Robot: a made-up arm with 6 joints.
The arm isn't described. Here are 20 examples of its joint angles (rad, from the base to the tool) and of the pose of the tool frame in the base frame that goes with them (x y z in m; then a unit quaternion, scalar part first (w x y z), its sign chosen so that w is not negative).
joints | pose
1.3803 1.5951 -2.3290 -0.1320 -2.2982 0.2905 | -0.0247 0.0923 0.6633 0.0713 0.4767 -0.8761 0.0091
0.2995 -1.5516 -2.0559 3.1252 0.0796 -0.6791 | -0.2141 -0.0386 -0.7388 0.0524 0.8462 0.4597 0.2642
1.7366 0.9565 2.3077 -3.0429 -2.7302 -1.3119 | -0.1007 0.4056 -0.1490 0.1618 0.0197 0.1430 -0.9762
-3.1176 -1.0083 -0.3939 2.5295 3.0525 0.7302 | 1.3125 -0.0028 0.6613 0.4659 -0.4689 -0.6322 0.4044
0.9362 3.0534 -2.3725 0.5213 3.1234 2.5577 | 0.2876 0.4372 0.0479 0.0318 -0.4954 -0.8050 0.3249
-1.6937 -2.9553 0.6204 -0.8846 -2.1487 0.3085 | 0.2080 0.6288 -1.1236 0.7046 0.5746 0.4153 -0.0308
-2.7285 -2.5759 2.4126 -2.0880 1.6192 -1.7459 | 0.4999 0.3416 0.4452 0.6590 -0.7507 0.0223 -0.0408
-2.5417 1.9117 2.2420 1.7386 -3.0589 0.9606 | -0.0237 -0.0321 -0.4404 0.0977 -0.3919 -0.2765 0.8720
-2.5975 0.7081 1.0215 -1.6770 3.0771 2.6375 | -0.9968 -0.6217 0.5939 0.4828 0.1765 0.6217 0.5909
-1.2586 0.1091 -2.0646 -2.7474 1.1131 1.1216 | -0.2619 0.7177 0.3896 0.1758 0.2898 -0.9396 -0.0479
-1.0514 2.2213 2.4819 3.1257 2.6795 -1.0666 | -0.0707 0.1784 -0.3226 0.4590 0.8478 0.0023 0.2656
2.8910 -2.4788 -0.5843 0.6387 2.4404 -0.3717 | 0.5324 -0.2265 -1.1304 0.5531 0.2975 -0.1015 0.7715
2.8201 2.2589 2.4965 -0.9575 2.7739 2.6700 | 0.1951 -0.0431 -0.2005 0.7624 -0.3454 -0.5453 -0.0455
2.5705 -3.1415 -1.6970 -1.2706 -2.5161 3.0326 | -0.6932 0.3085 -0.3971 0.7313 0.6240 0.2753 -0.0081
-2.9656 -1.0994 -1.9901 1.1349 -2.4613 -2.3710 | 0.5985 0.1722 -0.2710 0.9338 -0.2472 -0.2401 -0.0961
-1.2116 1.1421 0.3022 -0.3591 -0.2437 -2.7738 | 0.6225 -1.5451 0.6355 0.4407 0.4861 -0.3007 0.6921
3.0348 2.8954 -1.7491 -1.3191 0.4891 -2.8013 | -1.1045 0.1650 -0.0920 0.6043 0.0650 -0.6061 -0.5131
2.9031 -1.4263 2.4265 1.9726 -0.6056 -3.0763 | -0.1677 0.0998 0.7994 0.5892 -0.6094 -0.0161 0.5303
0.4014 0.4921 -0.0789 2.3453 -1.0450 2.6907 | 0.7711 0.2487 1.6416 0.6781 -0.1442 0.6090 -0.3854
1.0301 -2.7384 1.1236 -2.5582 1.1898 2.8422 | -0.5782 -1.0706 -0.6290 0.0496 0.5347 -0.7806 0.3199
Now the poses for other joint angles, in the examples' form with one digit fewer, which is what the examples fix.
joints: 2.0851 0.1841 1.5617 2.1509 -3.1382 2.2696
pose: -0.438 0.724 0.737 0.345 0.536 -0.356 0.683
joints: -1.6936 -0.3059 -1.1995 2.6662 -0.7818 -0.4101
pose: 0.122 1.197 1.009 0.838 -0.404 0.034 0.366
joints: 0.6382 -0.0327 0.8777 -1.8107 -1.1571 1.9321
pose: 0.473 0.559 1.482 0.579 -0.586 0.323 0.466
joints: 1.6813 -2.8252 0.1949 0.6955 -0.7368 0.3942
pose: 0.113 -0.630 -1.404 0.225 -0.339 0.913 -0.010
